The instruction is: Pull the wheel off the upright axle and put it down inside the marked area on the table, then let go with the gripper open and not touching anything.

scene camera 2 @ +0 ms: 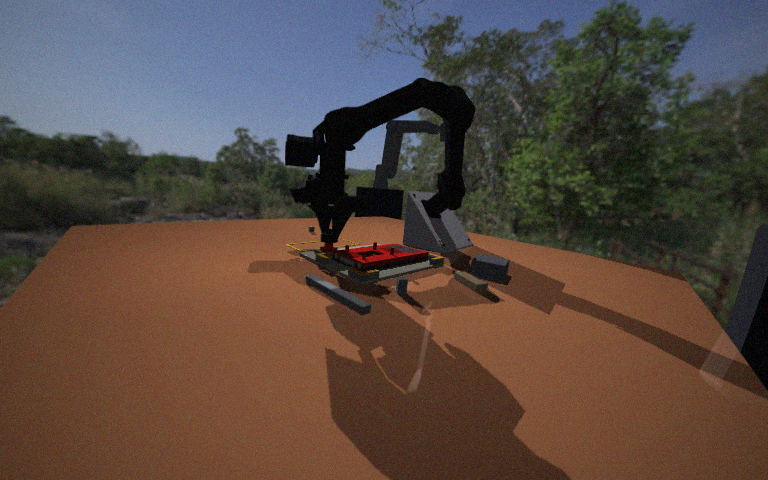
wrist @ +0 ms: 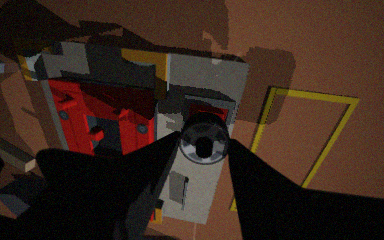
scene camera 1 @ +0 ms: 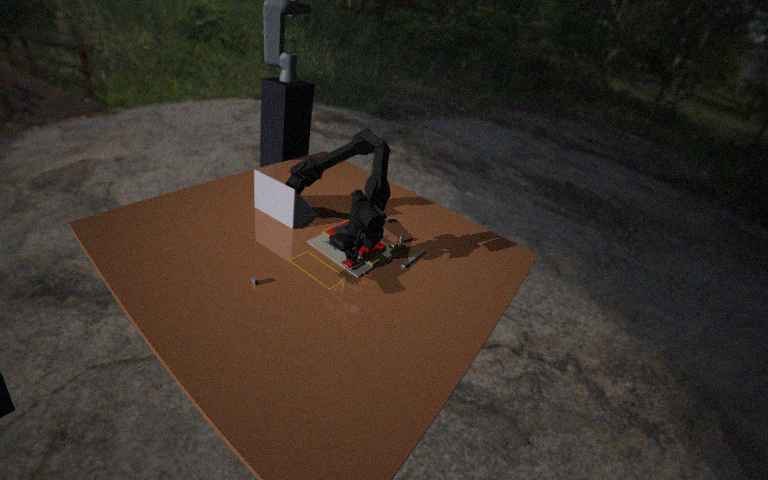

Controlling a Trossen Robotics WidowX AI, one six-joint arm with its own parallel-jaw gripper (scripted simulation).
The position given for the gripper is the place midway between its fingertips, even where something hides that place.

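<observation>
A dark grey block (scene camera 2: 493, 268) and a long grey bar (scene camera 2: 340, 295) are visible; in the wrist view the bar is out of frame. The gripper is visible in scene camera 2 (scene camera 2: 329, 237), in scene camera 1 (scene camera 1: 352, 254) and from the wrist (wrist: 204, 139).
</observation>
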